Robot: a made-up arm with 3 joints. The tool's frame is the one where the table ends. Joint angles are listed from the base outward.
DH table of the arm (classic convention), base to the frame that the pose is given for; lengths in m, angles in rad. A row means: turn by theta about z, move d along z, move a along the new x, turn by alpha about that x. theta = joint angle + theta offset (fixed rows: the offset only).
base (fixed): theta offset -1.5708; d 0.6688; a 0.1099; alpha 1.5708
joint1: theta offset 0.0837; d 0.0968; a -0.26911; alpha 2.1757
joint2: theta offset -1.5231; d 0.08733; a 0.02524; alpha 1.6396
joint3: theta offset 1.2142; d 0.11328; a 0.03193; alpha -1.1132
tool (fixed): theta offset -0.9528; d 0.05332; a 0; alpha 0
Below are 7 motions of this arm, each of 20 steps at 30 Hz.
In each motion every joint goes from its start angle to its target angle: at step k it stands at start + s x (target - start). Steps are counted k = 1, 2, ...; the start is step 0. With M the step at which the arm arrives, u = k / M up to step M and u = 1 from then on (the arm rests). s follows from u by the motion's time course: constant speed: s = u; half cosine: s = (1 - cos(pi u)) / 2; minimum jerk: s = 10 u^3 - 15 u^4 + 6 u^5.
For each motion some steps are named. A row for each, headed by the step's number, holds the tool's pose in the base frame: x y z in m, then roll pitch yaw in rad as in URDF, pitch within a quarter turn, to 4 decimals.
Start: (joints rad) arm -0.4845 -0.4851 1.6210
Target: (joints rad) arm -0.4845 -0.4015 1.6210
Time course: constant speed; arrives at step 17
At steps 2, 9, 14, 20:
2: -0.1333 0.2725 0.7479 -0.8655 0.5599 1.9681
9: -0.1301 0.2739 0.7510 -0.8622 0.5376 1.9437
14: -0.1277 0.2748 0.7531 -0.8594 0.5218 1.9265
20: -0.1262 0.2753 0.7544 -0.8576 0.5123 1.9162

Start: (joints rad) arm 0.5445 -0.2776 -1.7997
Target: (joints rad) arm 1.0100 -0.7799 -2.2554
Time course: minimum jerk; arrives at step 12
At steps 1, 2, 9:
1: -0.0034 0.1969 0.3743 2.2859 -0.0662 1.8604
2: -0.0055 0.1930 0.3691 2.2891 -0.0467 1.8791
9: -0.0706 0.0388 0.2612 2.6291 0.2887 2.4855

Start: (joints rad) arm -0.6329 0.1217 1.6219
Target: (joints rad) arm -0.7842 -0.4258 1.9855
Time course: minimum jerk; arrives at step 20
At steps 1, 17, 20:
1: -0.0703 0.2522 0.8521 -0.7327 0.0443 1.5605
17: -0.1227 0.2247 0.8797 -0.6447 0.2236 2.1318
20: -0.1240 0.2237 0.8803 -0.6405 0.2299 2.1466

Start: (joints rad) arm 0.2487 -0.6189 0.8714
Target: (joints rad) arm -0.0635 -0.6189 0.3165
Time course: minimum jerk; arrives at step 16
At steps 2, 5, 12, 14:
2: -0.1328 0.1972 0.4321 -1.7938 1.1598 1.4796
5: -0.1296 0.2084 0.4440 -1.9148 1.0571 1.4156
12: -0.1125 0.2553 0.5061 -2.2436 0.5843 1.3243
14: -0.1102 0.2606 0.5149 -2.2748 0.5252 1.3216

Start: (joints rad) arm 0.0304 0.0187 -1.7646
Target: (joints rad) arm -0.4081 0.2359 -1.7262
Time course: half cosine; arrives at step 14
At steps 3, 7, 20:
3: 0.0349 0.2868 0.6093 2.0774 -0.7829 1.6706
7: 0.0439 0.2827 0.6822 2.0804 -1.0041 1.6003
20: 0.0545 0.2577 0.7695 2.2197 -1.2848 1.3916

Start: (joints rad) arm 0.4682 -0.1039 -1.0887
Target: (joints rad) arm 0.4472 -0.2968 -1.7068
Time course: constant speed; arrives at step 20
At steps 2, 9, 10, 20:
2: 0.0114 0.2001 0.3847 2.7358 -0.1339 1.3286
9: 0.0074 0.2083 0.3904 2.5816 -0.1540 1.5108
10: 0.0066 0.2095 0.3913 2.5598 -0.1555 1.5374
20: -0.0046 0.2217 0.4001 2.3463 -0.1526 1.8083

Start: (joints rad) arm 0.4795 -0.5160 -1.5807
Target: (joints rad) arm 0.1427 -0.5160 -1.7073
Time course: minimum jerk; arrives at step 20
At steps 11, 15, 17, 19, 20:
11: -0.0324 0.2580 0.4367 2.4531 -0.2115 1.9243
15: -0.0326 0.2807 0.4775 2.3797 -0.3104 1.9611
17: -0.0327 0.2857 0.4882 2.3599 -0.3349 1.9714
19: -0.0327 0.2873 0.4917 2.3532 -0.3430 1.9749
20: -0.0327 0.2874 0.4919 2.3529 -0.3434 1.9750

